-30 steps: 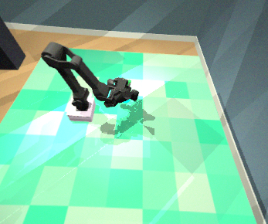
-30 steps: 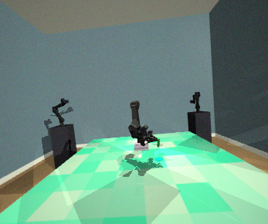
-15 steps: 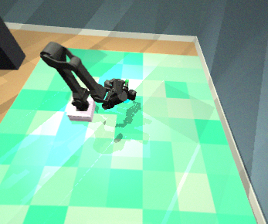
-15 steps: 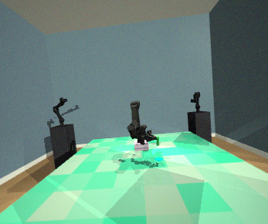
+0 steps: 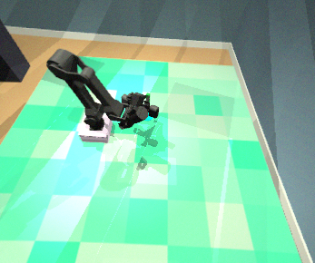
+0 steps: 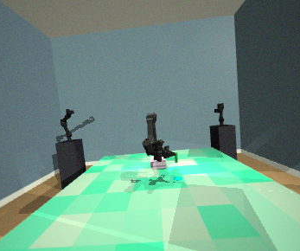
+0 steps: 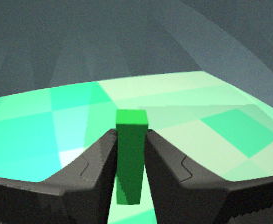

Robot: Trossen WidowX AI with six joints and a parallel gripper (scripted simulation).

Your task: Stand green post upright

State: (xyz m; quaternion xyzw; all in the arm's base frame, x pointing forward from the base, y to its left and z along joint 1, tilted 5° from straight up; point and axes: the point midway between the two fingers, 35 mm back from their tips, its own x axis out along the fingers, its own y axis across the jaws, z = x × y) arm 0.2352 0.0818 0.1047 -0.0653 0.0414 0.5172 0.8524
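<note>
Right now my gripper tip is 160 mm above the cyan circle. The rest, counted from my gripper tip: green post 20 mm below.
</note>
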